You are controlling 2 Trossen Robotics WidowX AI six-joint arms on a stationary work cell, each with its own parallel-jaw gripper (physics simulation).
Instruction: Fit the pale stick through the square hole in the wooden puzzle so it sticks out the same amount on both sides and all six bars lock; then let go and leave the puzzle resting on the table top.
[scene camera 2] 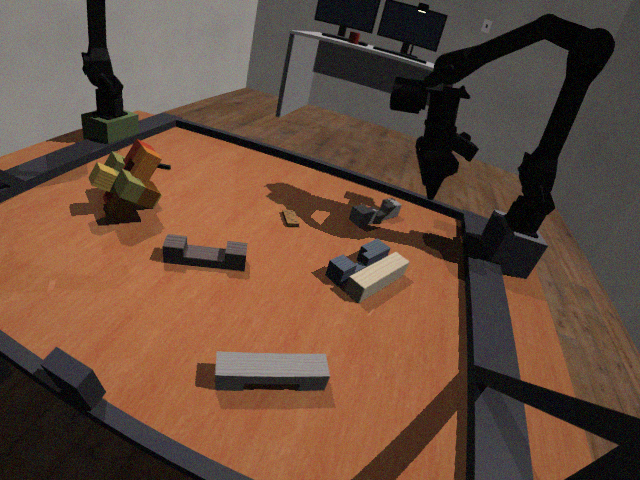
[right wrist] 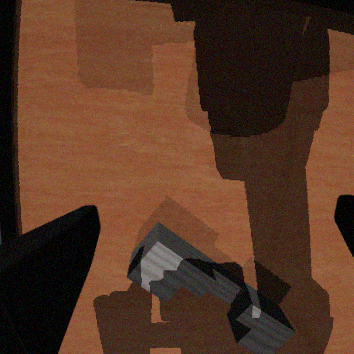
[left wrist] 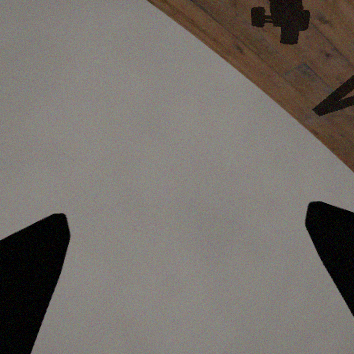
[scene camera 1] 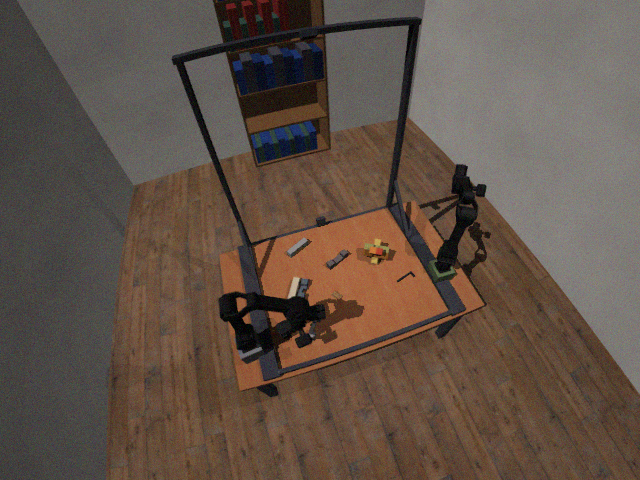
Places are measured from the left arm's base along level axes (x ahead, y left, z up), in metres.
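Pixels of known places: left gripper, fingertip midpoint: (left wrist: 189, 219) (scene camera 1: 476, 192); right gripper, fingertip midpoint: (scene camera 2: 427, 192) (right wrist: 217, 212) (scene camera 1: 295, 331); left arm's base, link origin: (scene camera 2: 109, 114) (scene camera 1: 442, 266); right arm's base, link origin: (scene camera 2: 520, 226) (scene camera 1: 247, 344).
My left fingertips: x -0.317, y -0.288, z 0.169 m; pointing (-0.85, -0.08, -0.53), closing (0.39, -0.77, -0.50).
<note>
For each thing: its top centre in the pictures, then the offset to it from my left fingertips.
- pale plain stick, top centre: (scene camera 2: 381, 268) (scene camera 1: 293, 288) dx +1.056, dy +0.180, dz -0.208 m
- blue-grey notched bar, top centre: (scene camera 2: 362, 253) (scene camera 1: 302, 289) dx +1.016, dy +0.197, dz -0.208 m
- grey notched bar, top centre: (right wrist: 218, 308) (scene camera 2: 378, 205) (scene camera 1: 314, 325) dx +0.998, dy +0.390, dz -0.208 m
- dark notched bar, top centre: (scene camera 2: 205, 244) (scene camera 1: 337, 257) dx +0.803, dy +0.061, dz -0.208 m
- light grey bar, top centre: (scene camera 2: 273, 364) (scene camera 1: 297, 245) dx +0.990, dy -0.071, dz -0.208 m
- small tan piece, top centre: (scene camera 2: 291, 216) (scene camera 1: 337, 295) dx +0.858, dy +0.258, dz -0.232 m
- black L-shaped key, top centre: (scene camera 1: 406, 278) dx +0.495, dy +0.263, dz -0.232 m
A cluster of yellow, green, orange and red bars (scene camera 1: 377, 251) (scene camera 2: 129, 184) sits tilted at the table's right in scene camera 1; its square hole cannot be made out. A pale plain stick (scene camera 1: 294, 287) (scene camera 2: 379, 276) lies flat, close alongside a blue-grey notched bar (scene camera 1: 305, 285) (scene camera 2: 342, 268). My right gripper (scene camera 2: 431, 195) (right wrist: 217, 212) is open and empty, pointing down above the table near a grey notched bar (scene camera 2: 363, 216) (right wrist: 159, 261). My left gripper (left wrist: 189, 219) is open and empty, off the table's side, facing a wall.
A dark notched bar (scene camera 1: 338, 258) (scene camera 2: 204, 254) lies mid-table. A light grey bar (scene camera 1: 298, 246) (scene camera 2: 271, 364) lies near one edge. A small tan piece (scene camera 1: 337, 295) (scene camera 2: 290, 218) and a black L-shaped key (scene camera 1: 405, 276) also lie there. Dark frame posts (scene camera 1: 403, 113) rise beside the table.
</note>
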